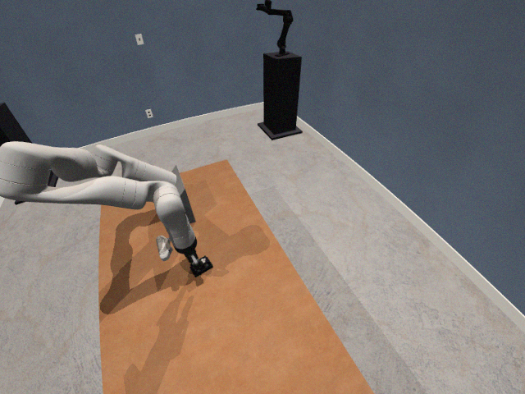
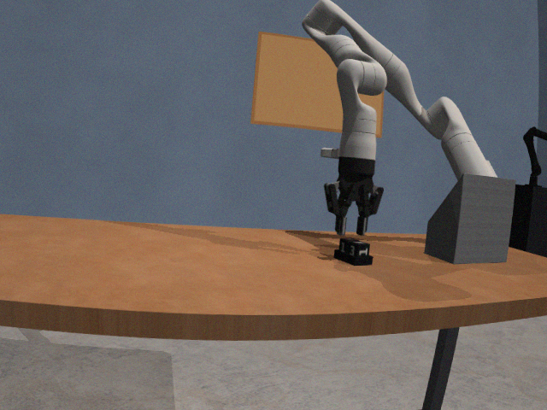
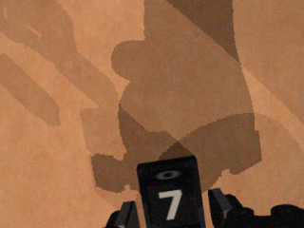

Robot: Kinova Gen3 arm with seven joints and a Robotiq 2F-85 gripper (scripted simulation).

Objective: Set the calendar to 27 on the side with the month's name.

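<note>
Right now the black tray is 2 cm to the left of my hand and 6 cm below it.
</note>
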